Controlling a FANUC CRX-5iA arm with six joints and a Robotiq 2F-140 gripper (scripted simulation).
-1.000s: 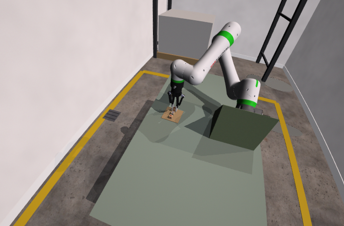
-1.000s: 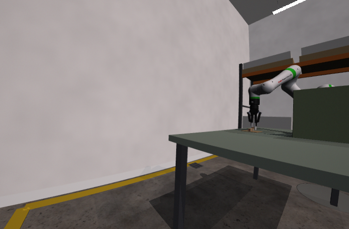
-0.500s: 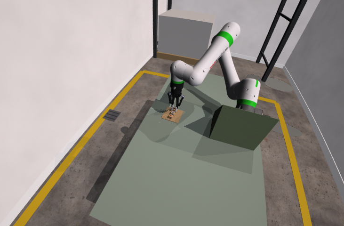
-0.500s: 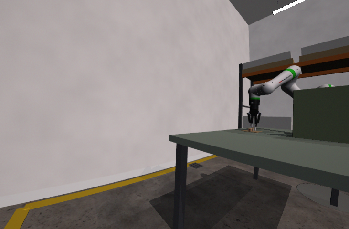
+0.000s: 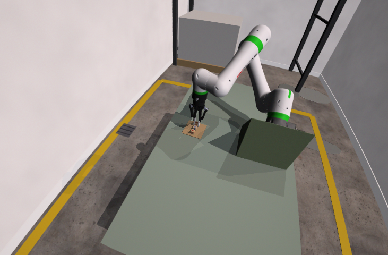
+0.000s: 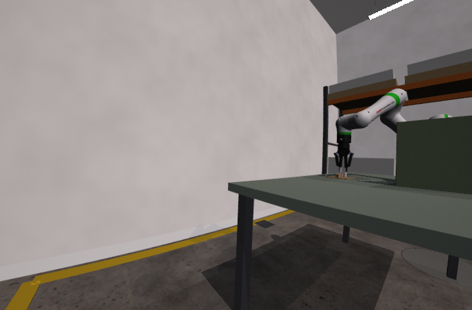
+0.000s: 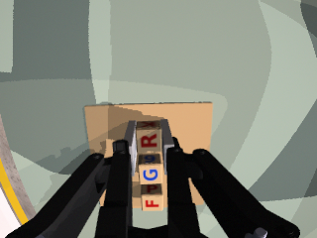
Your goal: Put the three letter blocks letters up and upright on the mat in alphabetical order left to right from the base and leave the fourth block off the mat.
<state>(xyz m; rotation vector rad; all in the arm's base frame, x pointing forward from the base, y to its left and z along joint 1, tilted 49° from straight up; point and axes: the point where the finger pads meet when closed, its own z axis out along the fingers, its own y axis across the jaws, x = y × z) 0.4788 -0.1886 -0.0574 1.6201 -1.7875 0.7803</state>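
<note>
The R block is 2 cm below my hand. The rest, counted from my hand: tan mat: 4 cm to the left, 4 cm below.
</note>
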